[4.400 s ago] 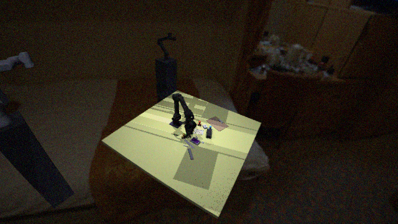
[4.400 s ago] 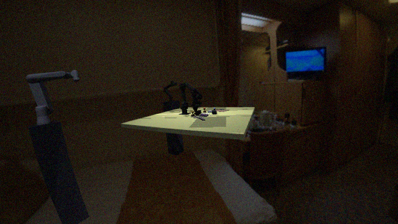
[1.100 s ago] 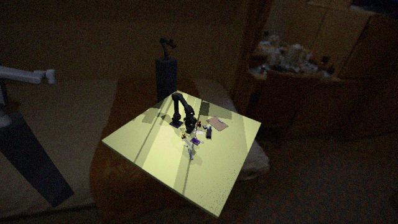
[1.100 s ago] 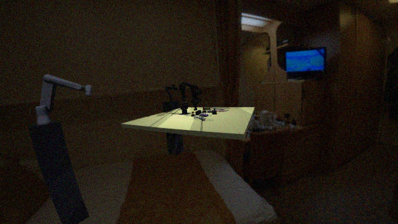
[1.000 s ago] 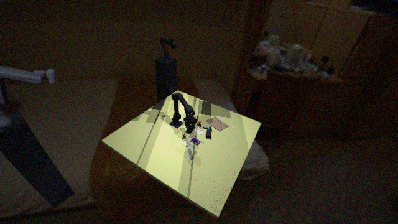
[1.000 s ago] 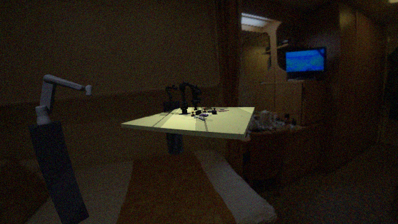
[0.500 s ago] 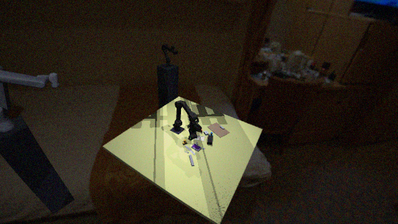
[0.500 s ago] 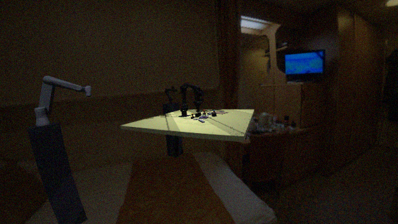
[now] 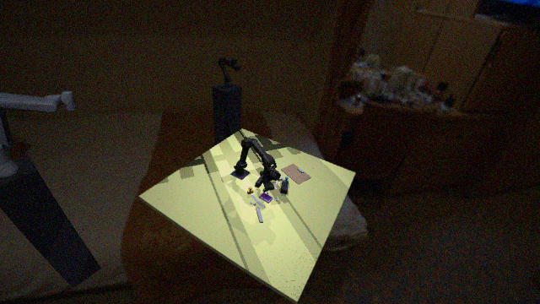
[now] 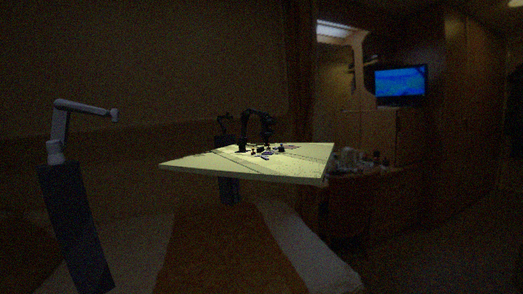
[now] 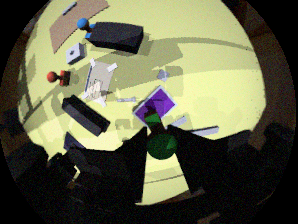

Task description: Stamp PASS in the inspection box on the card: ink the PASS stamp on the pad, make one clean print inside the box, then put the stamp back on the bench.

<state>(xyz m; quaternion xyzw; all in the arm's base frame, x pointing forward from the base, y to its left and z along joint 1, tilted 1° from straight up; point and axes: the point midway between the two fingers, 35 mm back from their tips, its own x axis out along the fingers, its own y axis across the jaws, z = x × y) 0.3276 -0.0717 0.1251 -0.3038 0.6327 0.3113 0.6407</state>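
The purple ink pad is 10 mm ahead of my gripper tip and 90 mm below it. Round my gripper tip: white card (50 mm behind, 140 mm to the left, 100 mm below); long black block (140 mm behind, 110 mm to the left, 80 mm below); green-topped stamp (right at my gripper tip).
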